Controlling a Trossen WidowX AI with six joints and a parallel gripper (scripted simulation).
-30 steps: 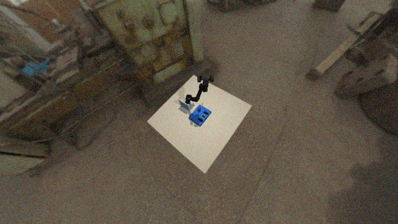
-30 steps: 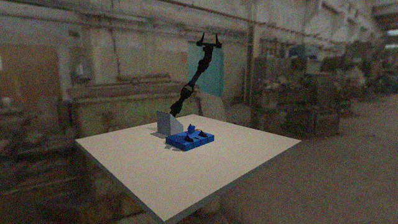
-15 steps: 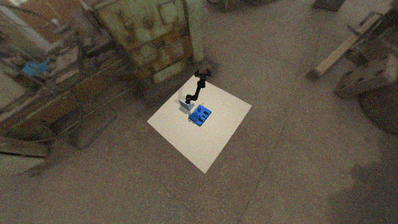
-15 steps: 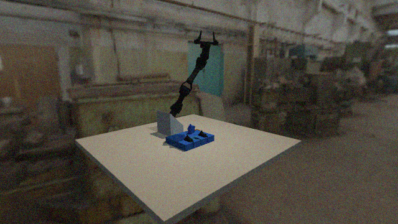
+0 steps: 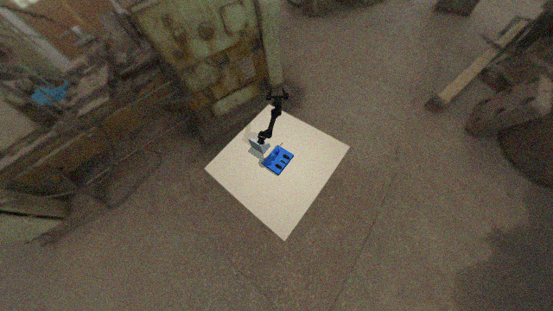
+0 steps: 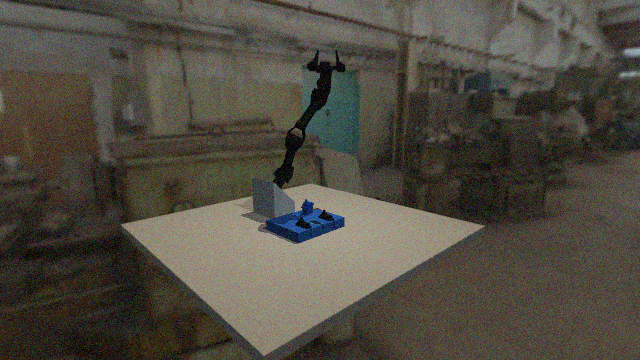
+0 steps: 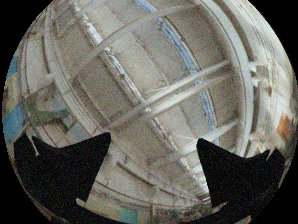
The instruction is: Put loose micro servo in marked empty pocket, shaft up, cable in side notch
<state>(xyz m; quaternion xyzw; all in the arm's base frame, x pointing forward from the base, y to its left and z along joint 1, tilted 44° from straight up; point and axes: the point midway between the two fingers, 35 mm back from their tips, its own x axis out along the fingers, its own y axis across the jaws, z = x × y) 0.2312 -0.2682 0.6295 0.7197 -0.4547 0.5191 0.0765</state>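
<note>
Right now my gripper tip is 60 mm short of the blue robot deck, 230 mm to the left of it and 840 mm above it.
</note>
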